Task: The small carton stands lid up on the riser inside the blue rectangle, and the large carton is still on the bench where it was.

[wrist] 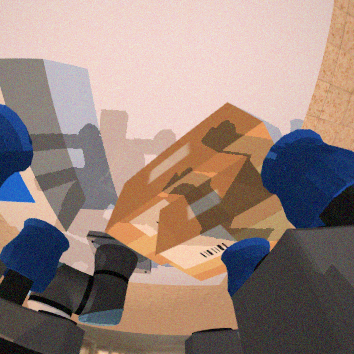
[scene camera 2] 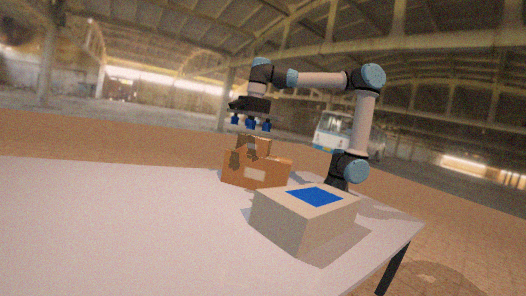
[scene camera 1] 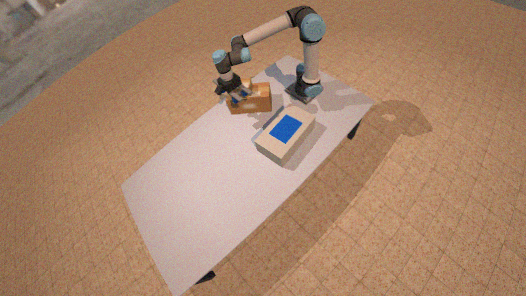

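Seen in the pictures: hand, tool point: (wrist: 142,212) (scene camera 2: 249,127); arm's base, link origin: (wrist: 116,255).
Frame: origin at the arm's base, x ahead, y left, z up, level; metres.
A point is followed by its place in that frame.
Observation:
The small carton (scene camera 1: 246,81) {x 0.352, y -0.208, z 0.204 m} (scene camera 2: 263,144) {x 0.393, y -0.164, z 0.181 m} (wrist: 205,204) {x 0.431, y -0.202, z 0.166 m} stands on top of the large carton (scene camera 1: 257,105) {x 0.372, y -0.112, z 0.047 m} (scene camera 2: 230,175) {x 0.493, y -0.228, z 0.011 m} (wrist: 200,140) {x 0.467, y -0.203, z 0.056 m}, with a barcode label on its upper face in the wrist view. The large carton rests on the bench (scene camera 1: 200,175) {x 0.974, y -0.017, z -0.031 m} (scene camera 2: 125,225) {x 0.954, y 0.094, z -0.031 m} (wrist: 175,50) {x 0.605, y -0.148, z -0.030 m}. The beige riser (scene camera 1: 272,152) {x 0.569, y 0.255, z 0.088 m} (scene camera 2: 275,220) {x 0.578, y 0.223, z 0.038 m} (wrist: 30,100) {x 0.515, y 0.110, z 0.032 m} stands beside it, with the blue rectangle (scene camera 1: 286,129) {x 0.404, y 0.203, z 0.089 m} (scene camera 2: 315,196) {x 0.410, y 0.201, z 0.090 m} (wrist: 15,190) {x 0.344, y 0.164, z 0.090 m} on top and no carton on it. My suction gripper (scene camera 1: 239,94) {x 0.494, y -0.144, z 0.247 m} (scene camera 2: 251,123) is open, its blue cups a little above the small carton and apart from it. It partly hides the small carton in scene camera 1.
The arm's base (scene camera 1: 304,93) {x 0.053, y 0.044, z 0.026 m} (scene camera 2: 340,181) {x 0.038, y 0.045, z 0.075 m} stands on the bench behind the riser and near the large carton. Shadows of the arm fall on both cartons and the riser's side. A bus (scene camera 2: 332,131) is far behind the arm.

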